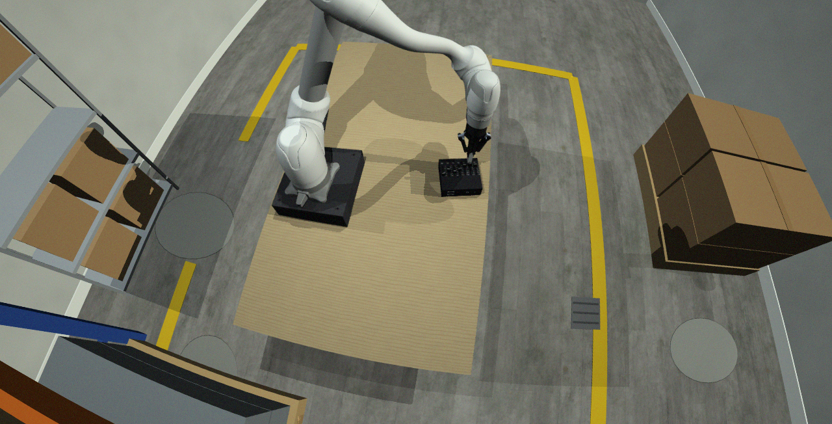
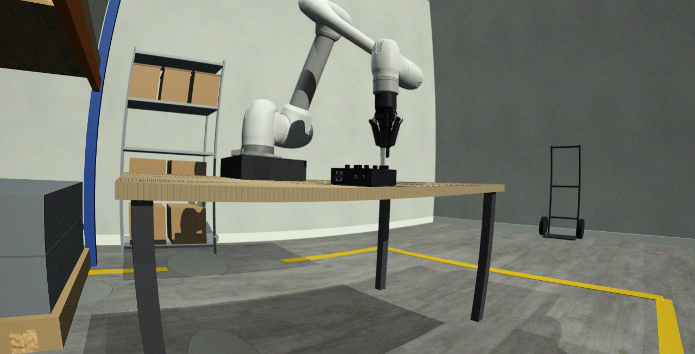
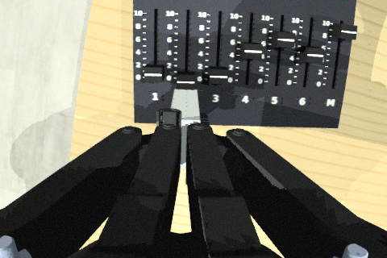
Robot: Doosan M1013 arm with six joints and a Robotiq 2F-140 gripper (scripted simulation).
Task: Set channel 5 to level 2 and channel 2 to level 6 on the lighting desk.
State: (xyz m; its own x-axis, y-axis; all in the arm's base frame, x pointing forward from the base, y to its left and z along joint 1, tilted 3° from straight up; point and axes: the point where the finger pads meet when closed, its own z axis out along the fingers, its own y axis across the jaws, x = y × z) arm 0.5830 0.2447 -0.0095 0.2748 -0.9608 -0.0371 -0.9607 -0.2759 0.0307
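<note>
Right now my hand is 1 cm past the fader 3 cap, 3 cm to the left of it and 3 cm above it. The rest, counted from my hand: fader 1 cap (3 cm ahead, 2 cm to the right, 3 cm below); channel 2 fader cap (1 cm ahead, 2 cm to the right, 3 cm below); fader 4 cap (3 cm behind, 5 cm to the right, 3 cm below).
</note>
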